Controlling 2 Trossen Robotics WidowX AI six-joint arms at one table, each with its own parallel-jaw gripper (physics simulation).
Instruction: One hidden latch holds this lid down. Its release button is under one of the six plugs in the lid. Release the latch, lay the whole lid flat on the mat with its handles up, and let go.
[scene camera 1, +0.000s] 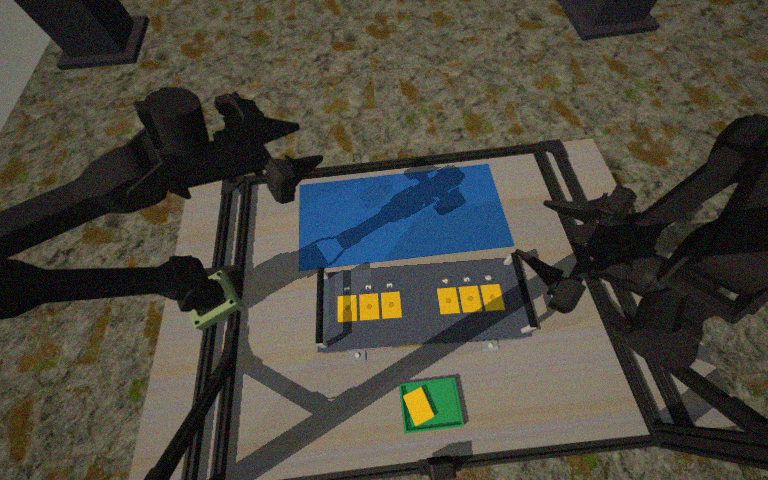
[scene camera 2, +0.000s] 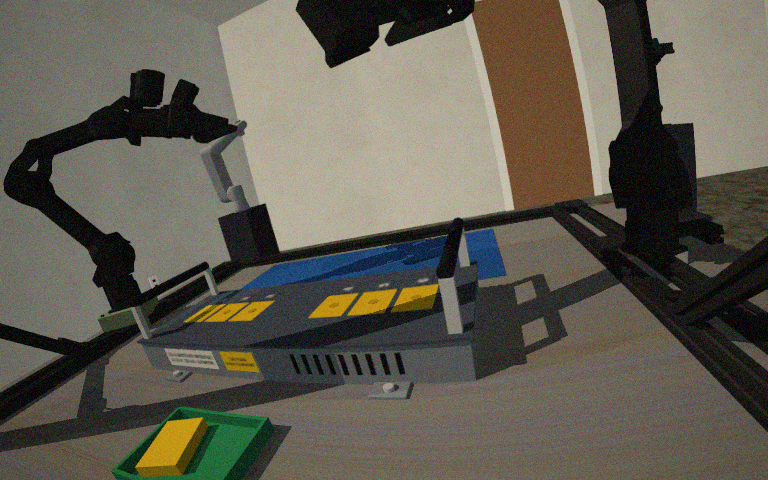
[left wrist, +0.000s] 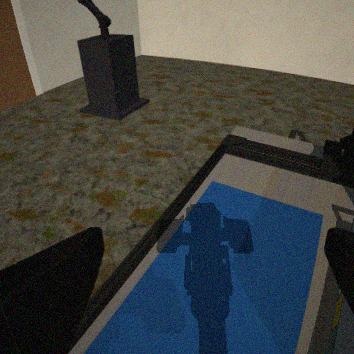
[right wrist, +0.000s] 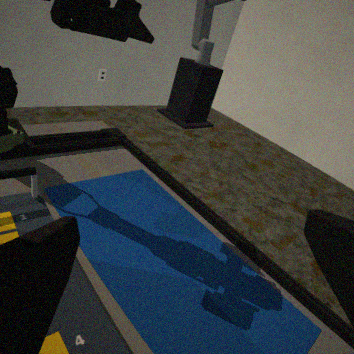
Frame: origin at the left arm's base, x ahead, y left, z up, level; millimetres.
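Seen in the pictures: left gripper, fingertip midpoint: (scene camera 1: 310, 141) (scene camera 2: 232, 125) (left wrist: 215, 239) (right wrist: 140, 39); right gripper, fingertip midpoint: (scene camera 1: 529, 226) (scene camera 2: 360, 52) (right wrist: 193, 225); left arm's base, origin of the base link: (scene camera 1: 208, 297) (scene camera 2: 127, 304); right arm's base, origin of the base link: (scene camera 2: 653, 249) (left wrist: 349, 167).
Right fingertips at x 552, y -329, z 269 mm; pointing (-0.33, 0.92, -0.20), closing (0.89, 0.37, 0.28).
Offsets run from my right fingertips to a thing's top centre. "*": to the spot under its first point. Level surfaces: height alone.
The dark grey lid @(* dx -158, dy +41, dz -273 mm) (scene camera 1: 419, 305) (scene camera 2: 291, 302) (right wrist: 90, 310) sits flat on its grey box @(* dx -180, dy -39, dz -295 mm) (scene camera 2: 271, 362). Yellow plugs in two groups sit in it, including plug 1 @(dx -298, dy +127, dz -272 mm) (scene camera 1: 347, 315), plug 3 @(dx -211, dy +78, dz -272 mm) (scene camera 1: 391, 304) and plug 6 @(dx -11, dy -35, dz -272 mm) (scene camera 1: 492, 297). A black-barred handle stands at each end, the left one @(* dx -342, dy +146, dz -211 mm) (scene camera 1: 320, 305) (scene camera 2: 175, 283) and the right one @(* dx +28, dy -67, dz -211 mm) (scene camera 1: 525, 291) (scene camera 2: 451, 249). The blue mat @(dz -320 mm) (scene camera 1: 351, 198) (scene camera 2: 489, 249) (left wrist: 290, 225) (right wrist: 125, 195) lies behind the box. My left gripper (scene camera 1: 309, 142) (left wrist: 215, 239) is open and empty, above the mat's far-left side. My right gripper (scene camera 1: 531, 227) (scene camera 2: 362, 53) (right wrist: 193, 225) is open and empty, high near the right handle.
A green tray @(dx -255, dy -132, dz -305 mm) (scene camera 1: 447, 396) (scene camera 2: 232, 447) holding a loose yellow block @(dx -278, dy -121, dz -305 mm) (scene camera 1: 419, 405) (scene camera 2: 172, 444) lies in front of the box. Small bolted tabs (scene camera 1: 357, 355) (scene camera 2: 389, 388) stick out at the box's front. Black frame rails border the table. Arm shadows cross the lid and mat.
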